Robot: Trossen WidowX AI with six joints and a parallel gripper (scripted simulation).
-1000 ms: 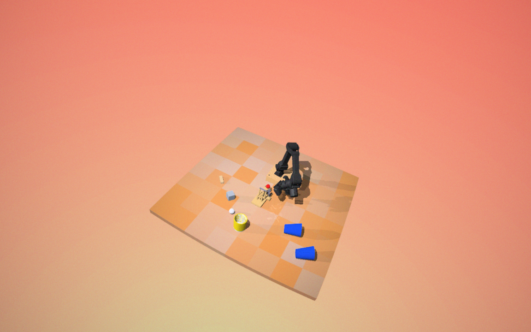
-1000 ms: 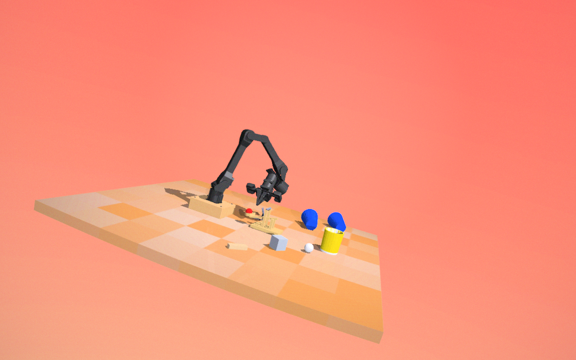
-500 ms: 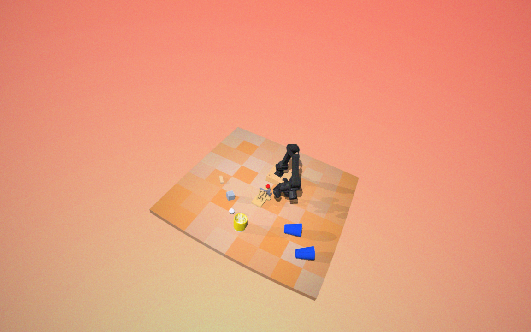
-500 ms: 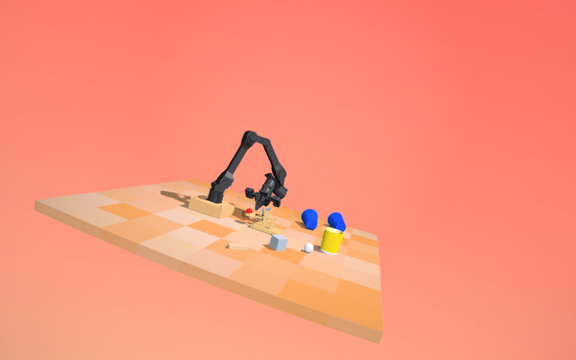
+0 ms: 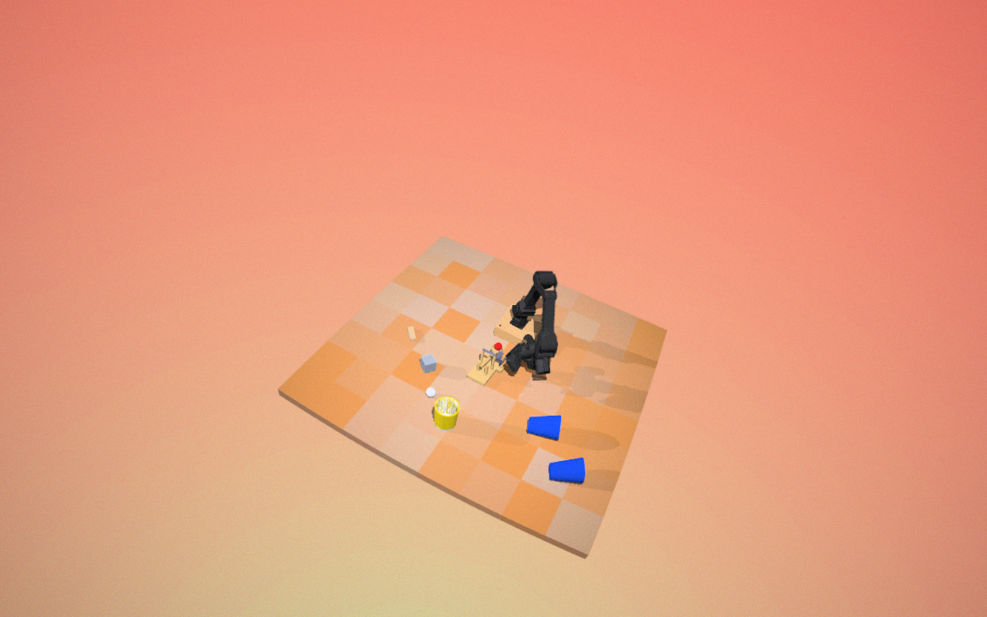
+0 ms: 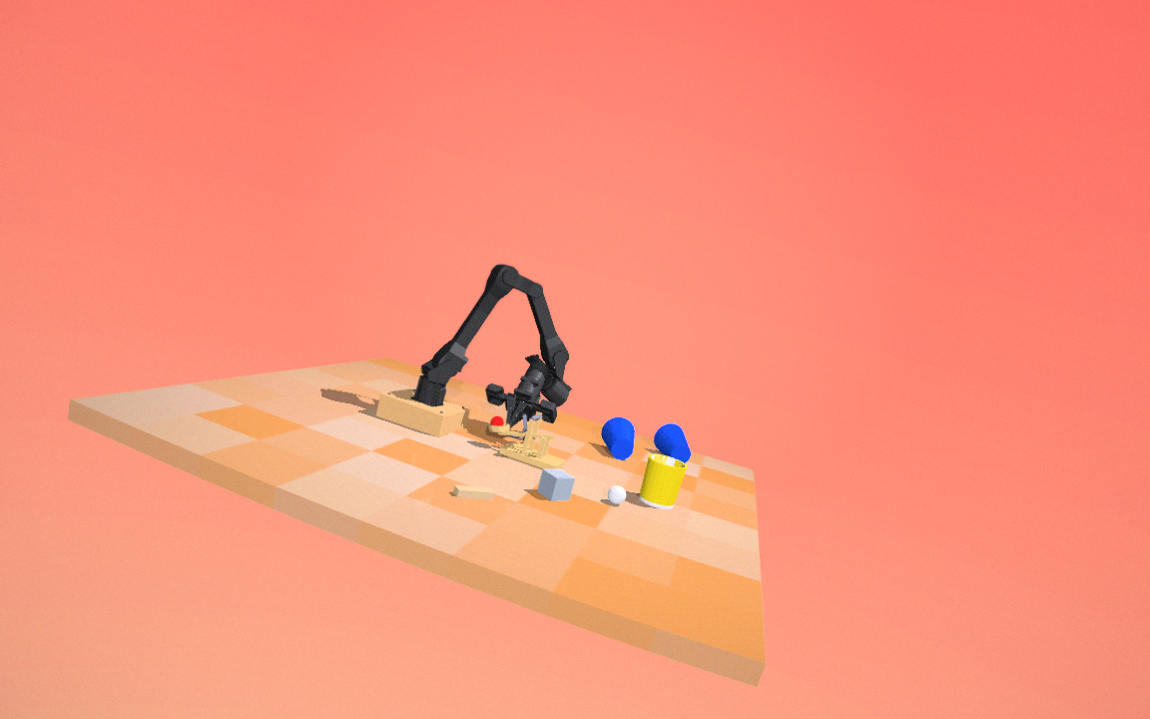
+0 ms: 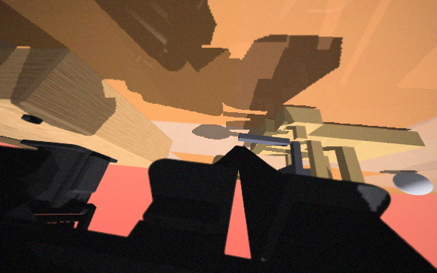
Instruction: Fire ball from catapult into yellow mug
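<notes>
Right now my gripper tip is 1 cm past the red ball, 5 cm to the left of it and 2 cm below it. The rest, counted from my gripper tip: wooden catapult 6 cm ahead, 3 cm to the right, 1 cm above; then grey cube 22 cm ahead, 23 cm to the right, 2 cm below; then catapult frame 8 cm ahead, 4 cm to the right, 4 cm above.
</notes>
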